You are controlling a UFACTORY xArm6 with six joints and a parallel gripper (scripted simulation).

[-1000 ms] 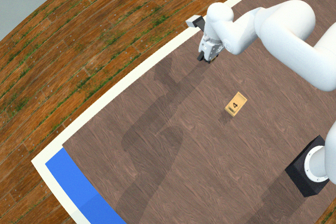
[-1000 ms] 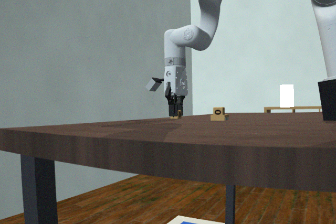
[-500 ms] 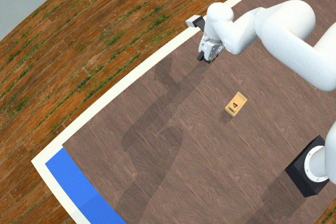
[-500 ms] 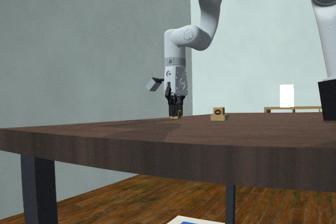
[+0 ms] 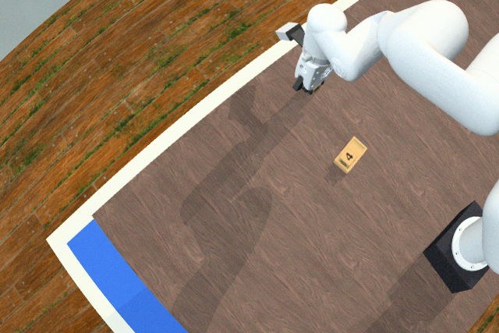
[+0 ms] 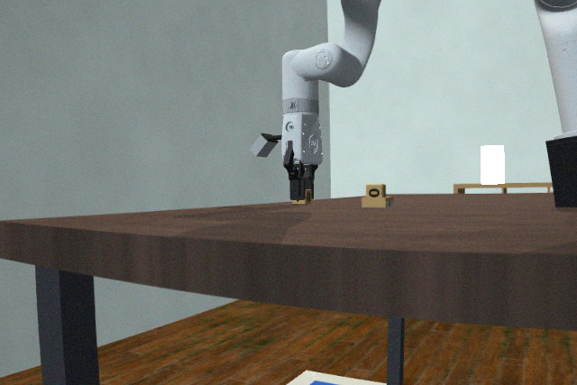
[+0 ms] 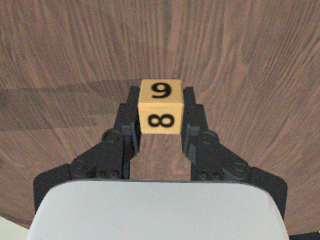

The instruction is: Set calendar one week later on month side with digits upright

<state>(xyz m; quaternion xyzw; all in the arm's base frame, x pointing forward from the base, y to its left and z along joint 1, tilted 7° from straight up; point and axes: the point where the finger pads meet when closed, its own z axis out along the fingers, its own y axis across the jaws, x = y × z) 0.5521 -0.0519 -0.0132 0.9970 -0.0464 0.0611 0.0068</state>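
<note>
My gripper is now 1 cm above the wooden cube. Round my hand: tray (18 cm behind, 7 cm to the left, 2 cm below).
</note>
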